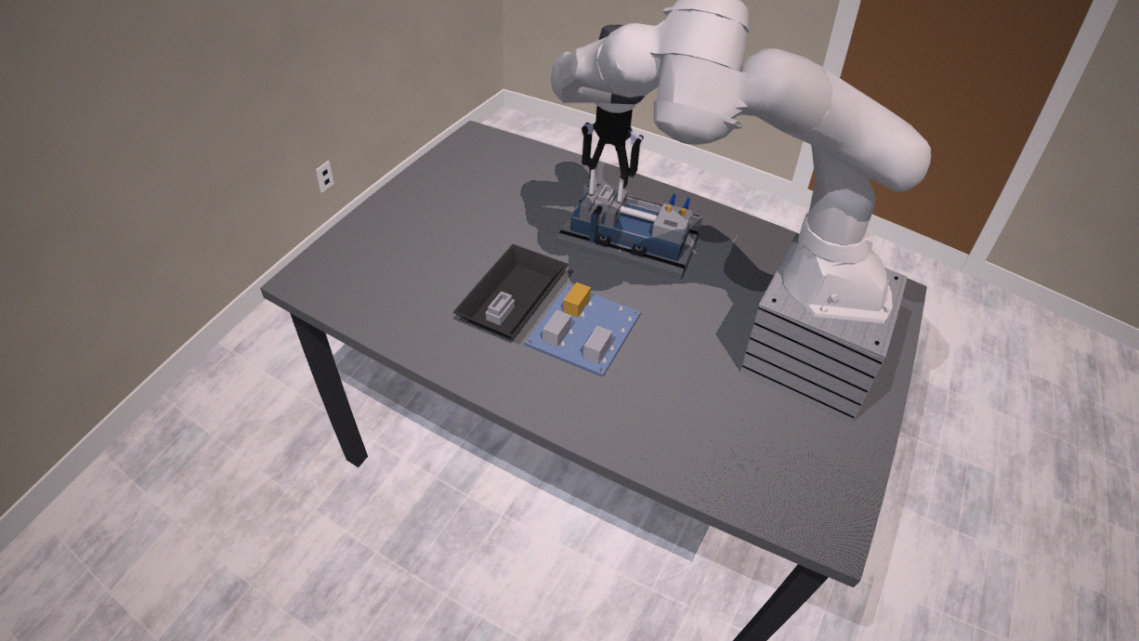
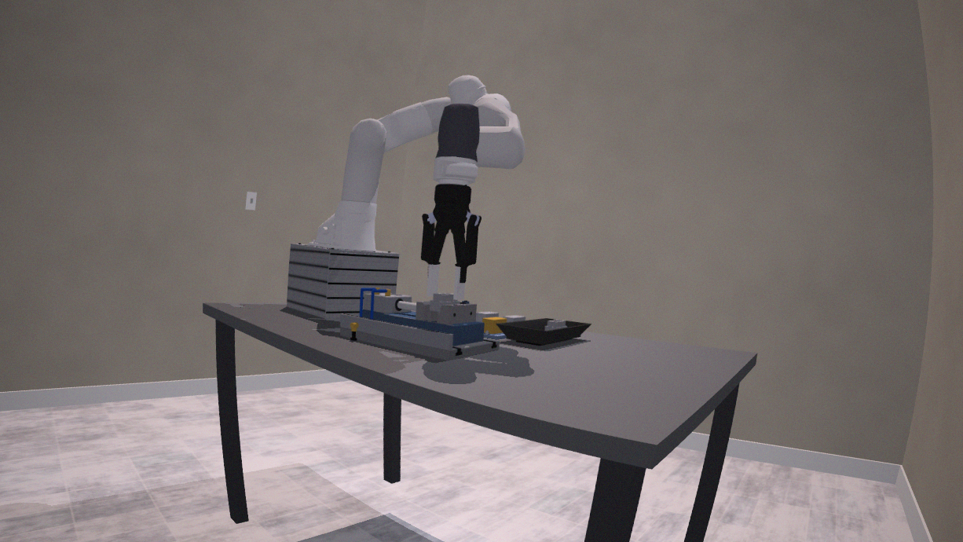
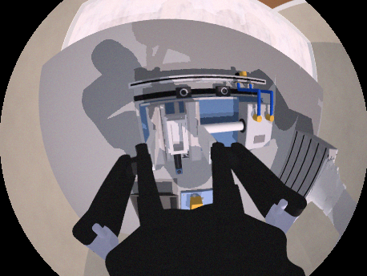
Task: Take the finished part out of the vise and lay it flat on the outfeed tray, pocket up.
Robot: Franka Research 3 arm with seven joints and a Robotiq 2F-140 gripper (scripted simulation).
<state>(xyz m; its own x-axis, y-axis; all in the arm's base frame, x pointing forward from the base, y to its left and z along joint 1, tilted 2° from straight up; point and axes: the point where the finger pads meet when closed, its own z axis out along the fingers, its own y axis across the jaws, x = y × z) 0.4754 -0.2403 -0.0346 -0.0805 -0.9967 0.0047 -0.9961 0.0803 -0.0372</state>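
The blue vise lies 7 cm behind my hand, 1 cm to the left of it and 10 cm below it. Round my hand: yellow block 1 cm behind, 27 cm to the left, 11 cm below; grey rail 7 cm behind, 9 cm to the right, 10 cm below; blue plate 4 cm behind, 32 cm to the left, 13 cm below.
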